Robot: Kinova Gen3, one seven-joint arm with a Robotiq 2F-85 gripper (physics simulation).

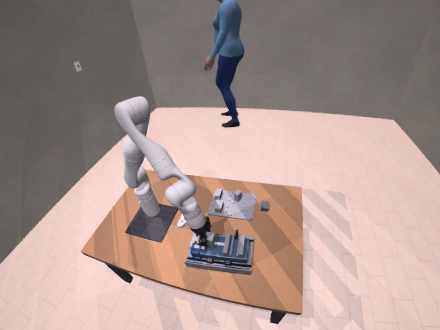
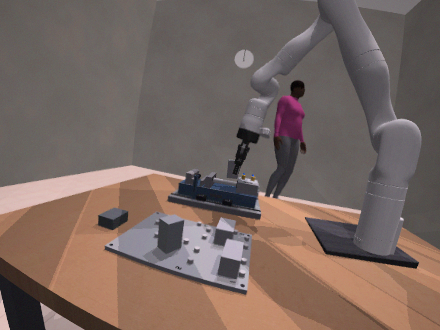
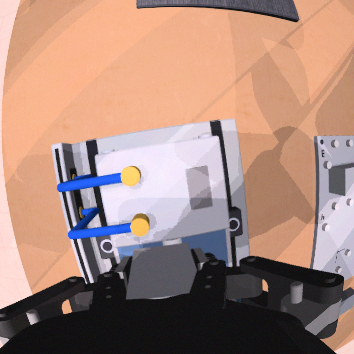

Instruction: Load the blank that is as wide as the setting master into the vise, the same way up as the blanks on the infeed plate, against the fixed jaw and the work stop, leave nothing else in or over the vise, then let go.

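Places are measured from the arm's base along level axes (x left, y ahead, z down), in millimetres.
Pixels of known places: gripper, fingertip midpoint: (image 1: 208,241) (image 2: 234,174) (image 3: 163,265); arm's base, origin of the base link: (image 1: 152,210) (image 2: 370,246).
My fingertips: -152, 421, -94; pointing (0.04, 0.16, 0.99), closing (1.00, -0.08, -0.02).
Ahead of a thing's pixels: the offset from my fingertips to its top centre, as dx, dy, dz. "spot": to the spot under its first point.
My gripper (image 1: 203,240) (image 2: 235,170) (image 3: 163,265) is shut on a grey blank {+0, +8, -51} (image 1: 210,239) (image 2: 231,168) (image 3: 161,276). It holds the blank upright above the vise {+10, +45, +8} (image 1: 220,253) (image 2: 217,193), near the end with the pale housing {spot: +48, -55, +24} (image 2: 247,187) (image 3: 160,197). Two upright jaws, the nearer one (image 1: 227,244) (image 2: 210,180) and the far one {spot: +21, +144, +11} (image 1: 241,245) (image 2: 191,176), stand apart; a dark post {spot: +77, +107, +13} (image 1: 236,233) is beside them. The infeed plate {+316, +22, +99} (image 1: 245,213) (image 2: 132,245) (image 3: 331,245) bears a tall block {+356, +45, +39} (image 1: 237,196) (image 2: 170,234) and two lower blocks {+266, -42, +63} (image 2: 225,232) {+356, -74, +63} (image 2: 231,259). I cannot tell which piece is the setting master.
A small dark block {+334, +204, +82} (image 1: 265,205) (image 2: 113,218) lies on the table beside the infeed plate. Blue hoses {spot: -43, -61, -3} (image 3: 92,182) with yellow fittings {-18, -64, -3} (image 3: 130,176) rise at the housing. A dark mat (image 1: 142,229) (image 2: 327,242) (image 3: 215,6) lies under the arm's base. A person (image 1: 229,40) (image 2: 290,120) stands beyond the table.
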